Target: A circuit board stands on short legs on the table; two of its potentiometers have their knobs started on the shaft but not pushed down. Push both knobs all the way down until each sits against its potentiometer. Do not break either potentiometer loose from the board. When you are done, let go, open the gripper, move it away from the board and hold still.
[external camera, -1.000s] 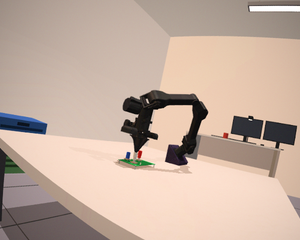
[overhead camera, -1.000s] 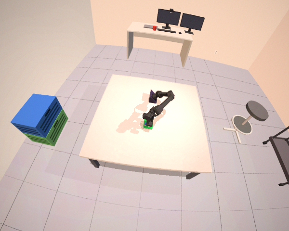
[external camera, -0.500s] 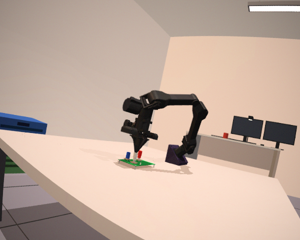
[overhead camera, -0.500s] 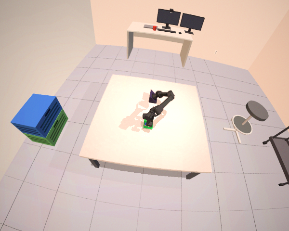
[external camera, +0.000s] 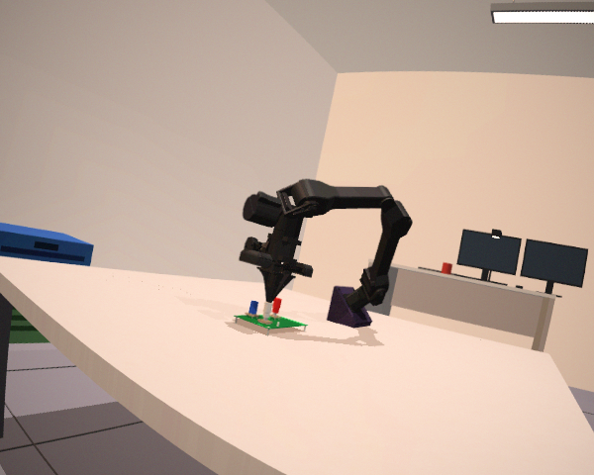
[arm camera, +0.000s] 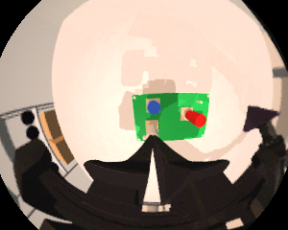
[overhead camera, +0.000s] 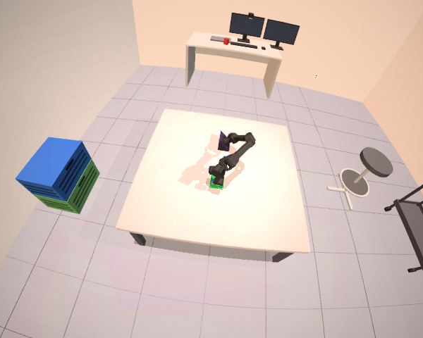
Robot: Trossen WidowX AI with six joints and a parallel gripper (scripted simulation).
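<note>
My gripper tip is now 10 mm above the white knob. Also, from my gripper tip: red knob (70 mm behind, 20 mm to the right, 20 mm below).
</note>
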